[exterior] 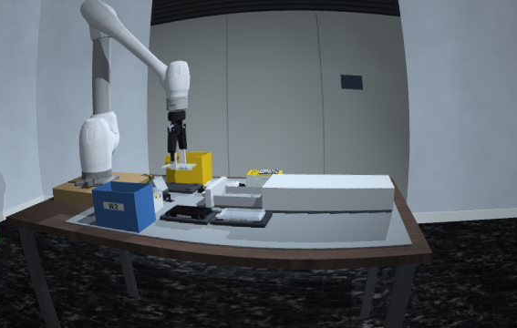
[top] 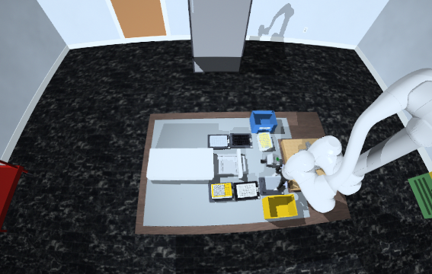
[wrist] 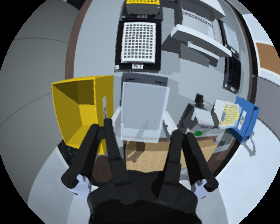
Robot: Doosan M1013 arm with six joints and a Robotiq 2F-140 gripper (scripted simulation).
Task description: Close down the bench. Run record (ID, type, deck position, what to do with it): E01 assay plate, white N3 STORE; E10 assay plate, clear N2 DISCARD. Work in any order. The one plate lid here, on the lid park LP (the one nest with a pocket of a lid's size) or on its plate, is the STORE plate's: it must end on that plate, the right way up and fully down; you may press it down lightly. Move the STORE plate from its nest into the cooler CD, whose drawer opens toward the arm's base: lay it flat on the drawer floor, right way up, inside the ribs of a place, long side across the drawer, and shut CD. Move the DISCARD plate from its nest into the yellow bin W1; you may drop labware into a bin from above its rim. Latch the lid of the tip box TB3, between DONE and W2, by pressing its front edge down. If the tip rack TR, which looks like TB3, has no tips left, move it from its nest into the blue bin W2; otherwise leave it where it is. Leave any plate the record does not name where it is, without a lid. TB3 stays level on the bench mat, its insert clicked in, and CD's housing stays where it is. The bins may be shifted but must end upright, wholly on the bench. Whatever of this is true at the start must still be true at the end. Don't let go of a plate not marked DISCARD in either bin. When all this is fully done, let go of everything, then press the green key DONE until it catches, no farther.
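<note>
My hand is 180 mm short of the white well plate, 100 mm above it and 10 mm to the left of it. Round my hand: yellow bin W1: 150 mm to the left, 80 mm below, 10 mm ahead; then grey nest: 110 mm below; then grey plate lid: 20 mm below.
</note>
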